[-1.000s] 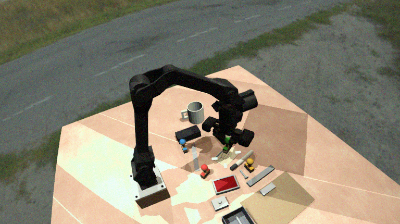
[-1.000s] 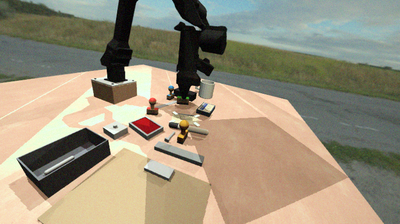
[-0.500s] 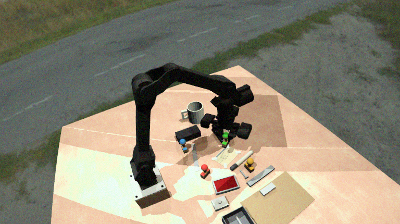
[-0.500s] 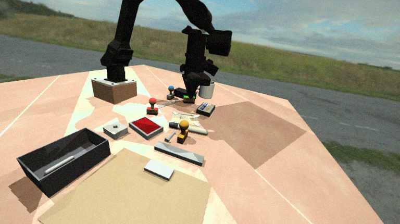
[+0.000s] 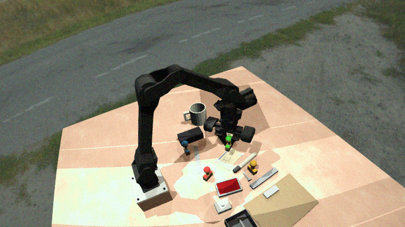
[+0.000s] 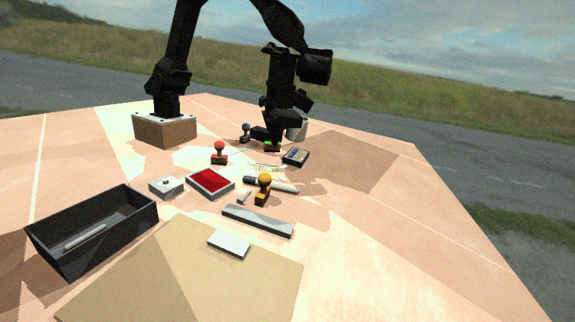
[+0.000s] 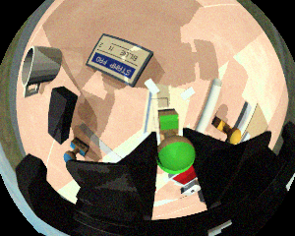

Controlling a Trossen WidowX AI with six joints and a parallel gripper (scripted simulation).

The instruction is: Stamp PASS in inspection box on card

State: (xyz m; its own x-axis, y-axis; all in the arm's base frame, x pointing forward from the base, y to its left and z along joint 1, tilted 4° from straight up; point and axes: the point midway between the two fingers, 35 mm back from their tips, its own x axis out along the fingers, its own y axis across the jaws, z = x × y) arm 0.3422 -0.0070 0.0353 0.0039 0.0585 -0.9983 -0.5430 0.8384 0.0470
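Now: the card 80 mm below my gripper tip, 10 mm to the right of it and 10 mm behind it. The rest, counted from my gripper tip: marker 70 mm to the right, 70 mm below, 10 mm ahead; then green-knobbed stamp right at my gripper tip; then blue stamp pad 100 mm to the left, 70 mm below, 50 mm ahead.
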